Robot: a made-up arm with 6 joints.
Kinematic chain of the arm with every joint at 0, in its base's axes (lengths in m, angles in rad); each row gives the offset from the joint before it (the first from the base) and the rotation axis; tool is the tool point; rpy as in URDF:
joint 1: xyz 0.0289 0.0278 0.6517 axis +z
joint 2: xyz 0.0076 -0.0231 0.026 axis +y
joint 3: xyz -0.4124 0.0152 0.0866 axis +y
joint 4: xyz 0.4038 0.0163 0.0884 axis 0.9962 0 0.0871
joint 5: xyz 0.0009 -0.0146 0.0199 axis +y
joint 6: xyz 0.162 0.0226 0.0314 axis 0.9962 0 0.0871
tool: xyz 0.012 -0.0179 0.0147 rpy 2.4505 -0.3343 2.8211
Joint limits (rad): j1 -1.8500..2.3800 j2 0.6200..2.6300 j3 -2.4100..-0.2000 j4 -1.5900..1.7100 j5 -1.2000..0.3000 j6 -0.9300..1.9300
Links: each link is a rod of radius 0.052 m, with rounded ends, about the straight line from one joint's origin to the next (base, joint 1, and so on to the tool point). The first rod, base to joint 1, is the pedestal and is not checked.
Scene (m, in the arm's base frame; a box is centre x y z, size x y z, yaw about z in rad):
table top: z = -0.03
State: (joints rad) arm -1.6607 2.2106 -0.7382 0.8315 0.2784 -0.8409
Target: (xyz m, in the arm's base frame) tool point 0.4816 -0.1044 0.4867
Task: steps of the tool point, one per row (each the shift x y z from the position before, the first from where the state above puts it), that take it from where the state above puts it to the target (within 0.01 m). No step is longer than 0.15 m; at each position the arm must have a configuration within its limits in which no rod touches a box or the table.
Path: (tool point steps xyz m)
1: 0.1340 0.0105 0.0217
2: 0.1250 0.0470 0.0211
3: 0.1063 0.0791 0.0205
4: 0.0793 0.1043 0.0197
5: 0.0467 0.1208 0.0189

